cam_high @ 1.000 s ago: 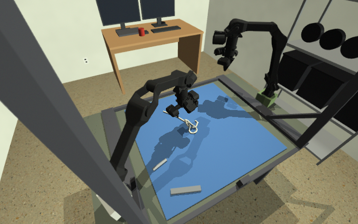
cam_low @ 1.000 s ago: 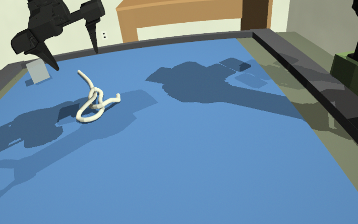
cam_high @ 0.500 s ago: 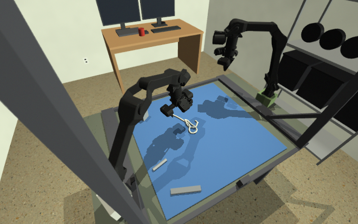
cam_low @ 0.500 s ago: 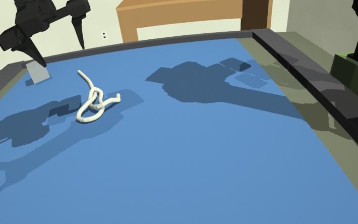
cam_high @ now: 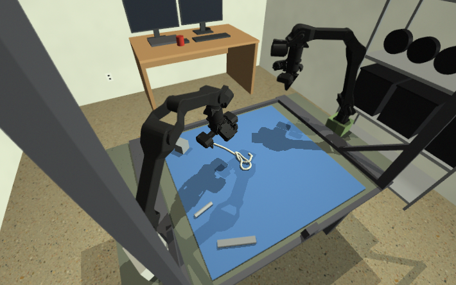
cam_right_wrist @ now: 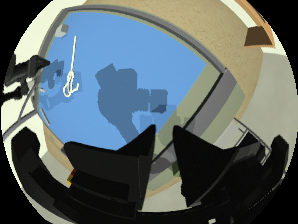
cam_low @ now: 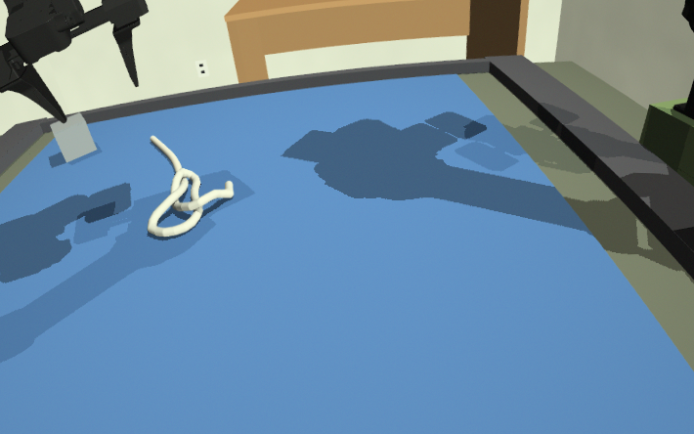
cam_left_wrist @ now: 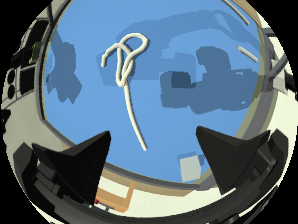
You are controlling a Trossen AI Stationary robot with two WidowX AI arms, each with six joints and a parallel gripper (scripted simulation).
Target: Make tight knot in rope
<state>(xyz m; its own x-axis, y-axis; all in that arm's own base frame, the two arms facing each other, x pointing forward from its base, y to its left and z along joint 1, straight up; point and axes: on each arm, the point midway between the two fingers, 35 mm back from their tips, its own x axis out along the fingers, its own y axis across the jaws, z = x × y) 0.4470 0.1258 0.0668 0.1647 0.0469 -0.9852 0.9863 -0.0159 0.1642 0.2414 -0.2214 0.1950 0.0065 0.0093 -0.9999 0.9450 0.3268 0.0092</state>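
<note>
Now: the blue mat 110 mm behind my left hand, 110 mm to the right of it and 150 mm below it. The rest, counted from my left hand: grey bar (340 mm behind, 170 mm to the left, 140 mm below); then grey cube (160 mm ahead, 110 mm to the left, 120 mm below).
</note>
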